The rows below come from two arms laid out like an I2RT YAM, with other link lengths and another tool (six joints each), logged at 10 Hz.
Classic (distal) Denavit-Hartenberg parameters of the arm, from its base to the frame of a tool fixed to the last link. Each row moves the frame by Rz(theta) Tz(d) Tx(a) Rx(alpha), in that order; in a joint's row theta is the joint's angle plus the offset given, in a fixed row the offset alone. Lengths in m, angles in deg.
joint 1: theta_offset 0; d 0.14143; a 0.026; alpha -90
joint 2: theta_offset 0; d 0; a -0.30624; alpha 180
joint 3: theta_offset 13.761; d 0; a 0.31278; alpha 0
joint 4: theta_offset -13.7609; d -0.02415; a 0.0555; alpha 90
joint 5: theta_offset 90; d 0.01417; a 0; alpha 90
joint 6: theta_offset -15; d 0.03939; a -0.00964; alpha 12.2
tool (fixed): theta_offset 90; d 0.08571; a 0; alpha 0
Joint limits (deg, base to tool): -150..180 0..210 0..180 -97..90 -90..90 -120..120
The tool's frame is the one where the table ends.
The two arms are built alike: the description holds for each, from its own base.
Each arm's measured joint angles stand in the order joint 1, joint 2, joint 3, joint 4, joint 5, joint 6.
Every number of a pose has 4 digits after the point.
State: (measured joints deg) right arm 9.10 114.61 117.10 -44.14 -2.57 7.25; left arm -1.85 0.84 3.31 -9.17 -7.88 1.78
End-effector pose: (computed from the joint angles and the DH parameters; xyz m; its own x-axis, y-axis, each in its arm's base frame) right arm 0.5745 0.1342 0.3909 -0.4561 -0.1968 -0.8679 -0.2778 0.9580 -0.0712; left arm 0.1964 0.0481 0.2141 0.1210 -0.1965 -0.9730 -0.1280 0.9689 -0.2116
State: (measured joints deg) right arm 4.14 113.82 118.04 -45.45 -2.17 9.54; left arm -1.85 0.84 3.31 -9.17 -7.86 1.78
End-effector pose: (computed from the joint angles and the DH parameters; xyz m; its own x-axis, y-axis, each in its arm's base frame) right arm 0.5787 0.0821 0.4029 -0.4724 -0.1194 -0.8733 -0.1626 0.9856 -0.0467; left arm 0.1964 0.0481 0.2141 0.1210 -0.1965 -0.9730 -0.1277 0.9690 -0.2116
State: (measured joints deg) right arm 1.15 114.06 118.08 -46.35 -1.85 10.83; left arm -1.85 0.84 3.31 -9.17 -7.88 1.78
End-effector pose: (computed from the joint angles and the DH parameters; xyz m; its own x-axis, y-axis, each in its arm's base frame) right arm 0.5817 0.0507 0.3989 -0.4972 -0.0742 -0.8644 -0.0928 0.9952 -0.0321; left arm 0.1964 0.0481 0.2141 0.1210 -0.1965 -0.9730 -0.1280 0.9689 -0.2116
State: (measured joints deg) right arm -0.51 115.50 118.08 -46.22 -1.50 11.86; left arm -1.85 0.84 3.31 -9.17 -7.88 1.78
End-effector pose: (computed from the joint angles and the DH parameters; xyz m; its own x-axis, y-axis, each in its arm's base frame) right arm 0.5897 0.0327 0.3852 -0.5200 -0.0434 -0.8530 -0.0478 0.9986 -0.0216; left arm 0.1964 0.0481 0.2141 0.1210 -0.1965 -0.9730 -0.1280 0.9689 -0.2116
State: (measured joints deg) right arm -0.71 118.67 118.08 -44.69 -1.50 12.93; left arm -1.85 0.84 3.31 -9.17 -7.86 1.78
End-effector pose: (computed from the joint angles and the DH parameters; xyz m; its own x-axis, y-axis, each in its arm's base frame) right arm 0.6059 0.0302 0.3572 -0.5451 -0.0230 -0.8381 -0.0317 0.9995 -0.0068; left arm 0.1964 0.0481 0.2141 0.1210 -0.1965 -0.9730 -0.1277 0.9690 -0.2116
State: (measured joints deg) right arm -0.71 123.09 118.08 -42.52 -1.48 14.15; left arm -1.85 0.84 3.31 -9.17 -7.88 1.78
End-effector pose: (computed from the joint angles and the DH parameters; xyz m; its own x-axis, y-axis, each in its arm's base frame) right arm 0.6260 0.0295 0.3166 -0.5781 -0.0019 -0.8160 -0.0160 0.9998 0.0090; left arm 0.1964 0.0481 0.2141 0.1210 -0.1965 -0.9730 -0.1280 0.9689 -0.2116
